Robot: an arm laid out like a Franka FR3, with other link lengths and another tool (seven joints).
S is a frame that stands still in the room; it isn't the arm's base.
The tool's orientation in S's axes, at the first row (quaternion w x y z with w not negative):
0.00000, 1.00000, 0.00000, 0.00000
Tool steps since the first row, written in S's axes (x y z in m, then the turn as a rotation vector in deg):
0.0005, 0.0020, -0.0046, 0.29, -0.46, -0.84
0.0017, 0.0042, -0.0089, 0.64, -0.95, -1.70
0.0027, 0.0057, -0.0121, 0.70, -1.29, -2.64
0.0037, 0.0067, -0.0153, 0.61, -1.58, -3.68
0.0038, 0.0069, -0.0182, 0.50, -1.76, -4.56
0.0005, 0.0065, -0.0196, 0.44, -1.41, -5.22
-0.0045, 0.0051, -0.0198, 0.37, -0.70, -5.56
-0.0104, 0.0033, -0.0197, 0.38, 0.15, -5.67
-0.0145, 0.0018, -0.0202, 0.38, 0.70, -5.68
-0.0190, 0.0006, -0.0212, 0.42, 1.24, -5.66
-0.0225, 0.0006, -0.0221, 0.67, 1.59, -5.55
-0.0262, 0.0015, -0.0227, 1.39, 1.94, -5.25
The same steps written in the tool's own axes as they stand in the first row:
0.0005, -0.0020, 0.0046, 0.29, 0.46, 0.84
0.0017, -0.0042, 0.0089, 0.64, 0.95, 1.70
0.0027, -0.0057, 0.0121, 0.70, 1.29, 2.64
0.0037, -0.0067, 0.0153, 0.61, 1.58, 3.68
0.0038, -0.0069, 0.0182, 0.50, 1.76, 4.56
0.0005, -0.0065, 0.0196, 0.44, 1.41, 5.22
-0.0045, -0.0051, 0.0198, 0.37, 0.70, 5.56
-0.0104, -0.0033, 0.0197, 0.38, -0.15, 5.67
-0.0145, -0.0018, 0.0202, 0.38, -0.70, 5.68
-0.0190, -0.0006, 0.0212, 0.42, -1.24, 5.66
-0.0225, -0.0006, 0.0221, 0.67, -1.59, 5.55
-0.0262, -0.0015, 0.0227, 1.39, -1.94, 5.25

